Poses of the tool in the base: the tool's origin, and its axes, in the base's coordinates. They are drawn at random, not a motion.
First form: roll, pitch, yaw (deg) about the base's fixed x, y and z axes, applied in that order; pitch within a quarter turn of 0, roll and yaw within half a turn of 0; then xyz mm.
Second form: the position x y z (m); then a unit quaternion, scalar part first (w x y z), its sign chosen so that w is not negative. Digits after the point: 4 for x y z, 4 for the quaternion.
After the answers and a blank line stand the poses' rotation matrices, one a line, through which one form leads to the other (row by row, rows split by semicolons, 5 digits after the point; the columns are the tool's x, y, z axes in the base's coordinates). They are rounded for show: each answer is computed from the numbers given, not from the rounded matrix.
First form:
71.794 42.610 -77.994 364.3 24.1 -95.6
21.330 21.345 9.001 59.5 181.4 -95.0
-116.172 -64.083 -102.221 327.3 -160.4 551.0
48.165 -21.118 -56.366 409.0 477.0 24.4
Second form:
0.3643 0.0241 -0.0956 0.4525 0.6098 -0.1150 -0.6405
0.0595 0.1814 -0.0950 0.9654 0.1670 0.1957 0.0416
0.3273 -0.1604 0.5510 0.0692 0.6700 -0.3840 0.6315
0.4090 0.4770 0.0244 0.8264 0.2746 -0.3369 -0.3580

0.15309 0.43938 -0.88516; -0.71988 -0.56405 -0.40449; -0.67700 0.69914 0.22995
0.91994 -0.01497 0.39178; 0.14572 0.94074 -0.30621; -0.36398 0.33879 0.86761
-0.09252 -0.60195 0.79316; -0.42716 -0.69555 -0.57770; 0.89943 -0.39226 -0.19278
0.51669 0.40664 -0.75344; -0.77668 0.59294 -0.21260; 0.36029 0.69503 0.62219

